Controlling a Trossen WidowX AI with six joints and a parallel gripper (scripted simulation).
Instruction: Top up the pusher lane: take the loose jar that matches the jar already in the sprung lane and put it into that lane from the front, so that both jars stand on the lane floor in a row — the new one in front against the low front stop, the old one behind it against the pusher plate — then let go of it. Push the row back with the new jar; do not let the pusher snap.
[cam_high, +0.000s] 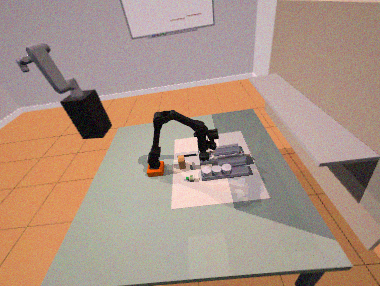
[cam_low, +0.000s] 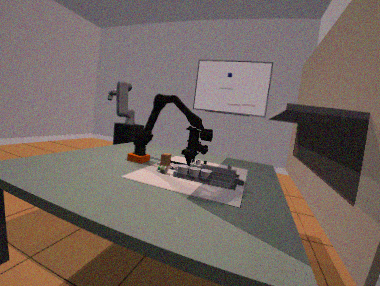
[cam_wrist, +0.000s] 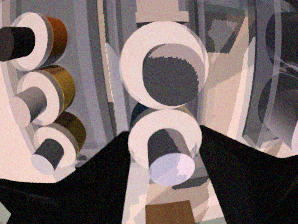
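My gripper tip is 6 cm short of the white mat, 1 cm to the left of it and 3 cm above it. Also, from my gripper tip: grey lane rack (15 cm ahead, 1 cm below); then tan block (15 cm behind, 3 cm to the right).
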